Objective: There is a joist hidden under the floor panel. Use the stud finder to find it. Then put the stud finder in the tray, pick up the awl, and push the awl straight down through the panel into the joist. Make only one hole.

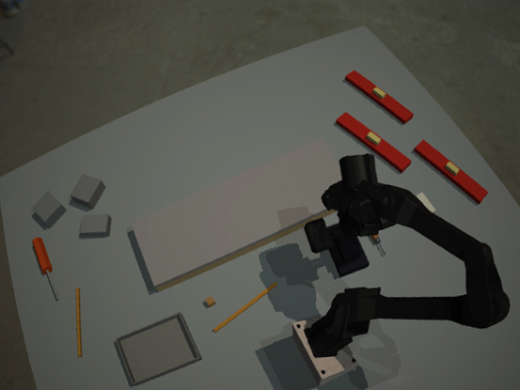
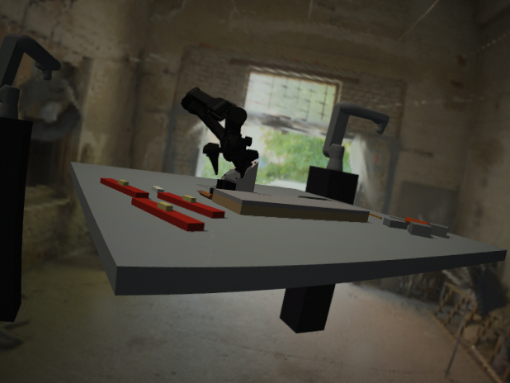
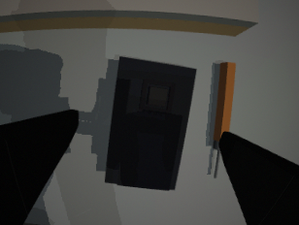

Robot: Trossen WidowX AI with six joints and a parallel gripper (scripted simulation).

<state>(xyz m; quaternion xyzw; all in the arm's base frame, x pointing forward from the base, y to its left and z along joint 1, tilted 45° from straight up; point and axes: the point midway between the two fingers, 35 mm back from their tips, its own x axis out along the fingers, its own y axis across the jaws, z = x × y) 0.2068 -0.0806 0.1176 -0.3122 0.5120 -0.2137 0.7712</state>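
Right now my gripper tip is 30 mm above the stud finder. Round my gripper tip: square light (20 mm ahead, 20 mm below); then awl (10 mm behind, 80 mm to the right, 70 mm below); then small white block (20 mm ahead, 240 mm to the right, 70 mm below).
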